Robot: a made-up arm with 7 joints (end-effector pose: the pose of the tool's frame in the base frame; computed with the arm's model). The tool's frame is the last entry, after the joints. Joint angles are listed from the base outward.
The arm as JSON. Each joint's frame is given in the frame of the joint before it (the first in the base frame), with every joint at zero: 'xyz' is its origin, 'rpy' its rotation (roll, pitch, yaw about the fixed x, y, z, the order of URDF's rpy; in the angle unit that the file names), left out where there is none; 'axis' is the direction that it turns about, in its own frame. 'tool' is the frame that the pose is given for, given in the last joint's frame.
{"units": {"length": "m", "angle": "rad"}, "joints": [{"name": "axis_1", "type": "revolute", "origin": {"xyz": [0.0, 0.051, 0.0], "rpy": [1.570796, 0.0, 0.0]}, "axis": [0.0, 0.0, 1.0]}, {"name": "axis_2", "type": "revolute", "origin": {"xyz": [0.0, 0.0, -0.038], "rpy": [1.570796, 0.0, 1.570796]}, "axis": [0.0, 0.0, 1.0]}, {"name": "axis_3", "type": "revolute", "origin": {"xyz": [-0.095, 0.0, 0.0], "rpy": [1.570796, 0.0, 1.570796]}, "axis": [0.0, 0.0, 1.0]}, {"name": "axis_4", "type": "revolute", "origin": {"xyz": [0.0, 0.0, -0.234], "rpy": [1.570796, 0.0, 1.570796]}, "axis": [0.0, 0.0, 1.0]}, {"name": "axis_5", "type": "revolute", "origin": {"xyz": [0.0, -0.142, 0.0], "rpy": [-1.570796, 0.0, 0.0]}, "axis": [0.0, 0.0, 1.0]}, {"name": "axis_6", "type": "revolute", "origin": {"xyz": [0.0, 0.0, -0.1], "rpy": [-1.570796, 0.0, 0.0]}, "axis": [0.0, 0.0, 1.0]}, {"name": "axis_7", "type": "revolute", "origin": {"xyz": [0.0, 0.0, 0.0], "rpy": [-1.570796, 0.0, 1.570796]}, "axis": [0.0, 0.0, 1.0]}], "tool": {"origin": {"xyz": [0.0, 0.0, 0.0], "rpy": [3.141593, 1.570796, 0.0]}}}
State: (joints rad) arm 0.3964 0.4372 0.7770 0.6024 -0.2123 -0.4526 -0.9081
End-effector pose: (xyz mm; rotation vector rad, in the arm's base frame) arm 259.3 399.8 -366.3 1.4798 -1.2186 1.1291
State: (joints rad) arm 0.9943 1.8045 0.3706 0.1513 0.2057 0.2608 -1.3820
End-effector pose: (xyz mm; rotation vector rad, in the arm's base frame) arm -102.6 638.7 107.2 2.2131 -0.0428 2.2208
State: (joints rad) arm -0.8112 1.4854 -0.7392 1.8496 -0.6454 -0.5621 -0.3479
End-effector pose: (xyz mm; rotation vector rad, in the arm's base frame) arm -11.1 337.1 -247.6 -0.5582 -1.0305 -1.8702
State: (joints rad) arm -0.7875 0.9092 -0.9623 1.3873 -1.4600 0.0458 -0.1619
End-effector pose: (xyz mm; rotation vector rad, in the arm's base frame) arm -175.6 263.5 -366.8 -0.1874 -0.6114 -2.5298
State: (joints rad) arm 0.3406 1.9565 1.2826 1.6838 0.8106 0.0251 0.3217
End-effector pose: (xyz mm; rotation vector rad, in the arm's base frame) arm -44.9 281.8 331.1 -1.3224 2.5733 1.0640
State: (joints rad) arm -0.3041 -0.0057 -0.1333 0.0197 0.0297 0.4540 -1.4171
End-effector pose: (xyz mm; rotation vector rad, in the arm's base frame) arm -166.5 85.1 -546.2 1.3468 0.5327 -0.6083
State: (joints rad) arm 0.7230 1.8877 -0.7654 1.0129 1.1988 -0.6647 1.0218
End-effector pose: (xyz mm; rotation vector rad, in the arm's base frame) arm 106.2 567.7 103.4 0.4285 -1.4422 -1.0590
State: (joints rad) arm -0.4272 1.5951 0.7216 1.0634 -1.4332 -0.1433 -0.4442
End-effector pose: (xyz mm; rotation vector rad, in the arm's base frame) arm 206.9 532.1 71.2 2.3544 -0.1705 -1.8688
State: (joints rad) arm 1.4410 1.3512 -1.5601 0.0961 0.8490 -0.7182 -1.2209
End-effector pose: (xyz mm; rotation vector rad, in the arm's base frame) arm 145.6 640.1 -18.8 2.4169 -1.5150 0.8086
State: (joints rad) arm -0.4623 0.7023 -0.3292 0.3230 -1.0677 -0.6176 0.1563
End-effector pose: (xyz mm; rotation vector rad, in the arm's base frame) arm -132.2 430.8 -428.4 -0.2622 0.1784 -1.5966
